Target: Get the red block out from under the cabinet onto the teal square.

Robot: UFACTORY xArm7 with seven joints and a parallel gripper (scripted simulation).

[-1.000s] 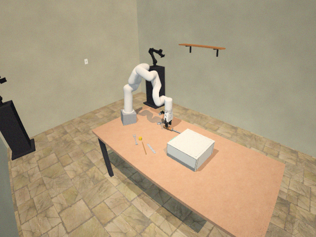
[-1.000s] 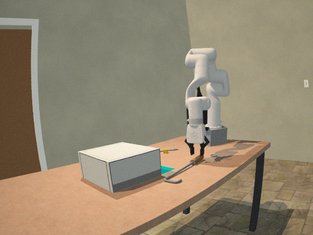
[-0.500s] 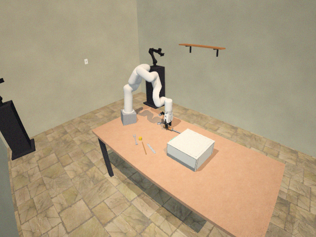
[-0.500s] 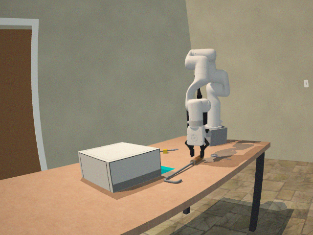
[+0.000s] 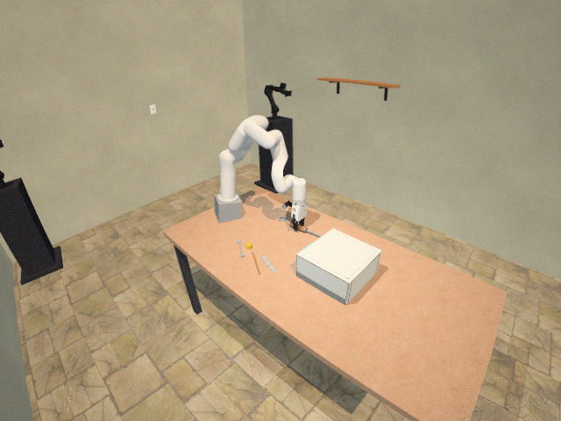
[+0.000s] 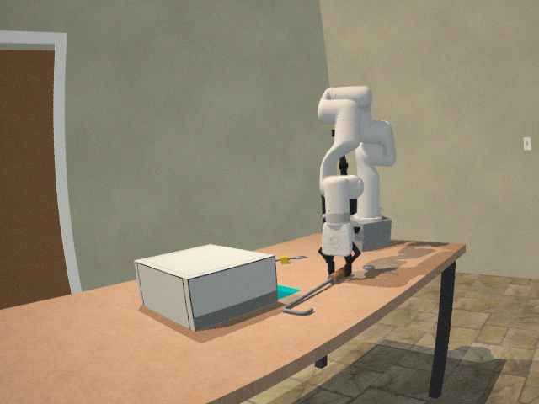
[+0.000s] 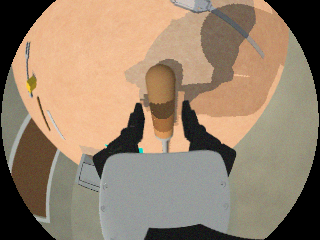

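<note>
My hand is 5 cm past the yellow cube, 32 cm to the left of it and 2 cm above it. From my hand the other things lie so: teal square 20 cm ahead, 7 cm to the right, 3 cm below; then spoon 15 cm behind, 3 cm to the left, 3 cm below; then long tool 12 cm ahead, 6 cm to the left, 2 cm below.
</note>
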